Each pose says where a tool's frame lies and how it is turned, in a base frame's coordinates. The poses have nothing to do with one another.
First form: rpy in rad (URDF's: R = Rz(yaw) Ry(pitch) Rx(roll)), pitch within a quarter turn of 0, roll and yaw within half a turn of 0; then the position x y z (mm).
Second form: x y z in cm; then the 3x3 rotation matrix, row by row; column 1 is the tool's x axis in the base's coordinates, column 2 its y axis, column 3 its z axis. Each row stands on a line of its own. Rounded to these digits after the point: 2 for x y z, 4 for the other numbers.
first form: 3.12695 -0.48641 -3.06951 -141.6 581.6 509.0
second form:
-14.16 58.16 50.90
-0.8817 -0.0652 -0.4672
-0.0637 0.9978 -0.0191
0.4675 0.0129 -0.8839

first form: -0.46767 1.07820 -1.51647 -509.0 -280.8 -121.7
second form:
-50.90 -28.08 -12.17
0.0257 0.8697 0.4928
-0.4722 0.4451 -0.7609
-0.8811 -0.2132 0.4221

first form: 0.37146 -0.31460 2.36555 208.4 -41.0 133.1
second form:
20.84 -4.10 13.31
-0.6787 -0.5725 0.4600
0.6661 -0.7437 0.0571
0.3094 0.3452 0.8861

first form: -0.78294 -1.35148 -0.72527 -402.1 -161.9 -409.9
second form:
-40.21 -16.19 -40.99
0.1628 0.9854 -0.0498
-0.1443 0.0738 0.9868
0.9760 -0.1535 0.1542

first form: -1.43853 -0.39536 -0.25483 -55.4 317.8 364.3
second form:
-5.54 31.78 36.43
0.8931 0.4027 0.2007
-0.2326 0.0314 0.9721
0.3851 -0.9148 0.1217

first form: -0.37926 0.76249 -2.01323 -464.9 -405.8 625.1
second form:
-46.49 -40.58 62.51
-0.3096 0.9490 0.0599
-0.6535 -0.1666 -0.7384
-0.6907 -0.2677 0.6717

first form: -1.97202 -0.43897 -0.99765 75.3 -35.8 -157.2
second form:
7.53 -3.58 -15.72
0.4909 -0.1160 0.8635
-0.7605 -0.5405 0.3598
0.4250 -0.8333 -0.3535

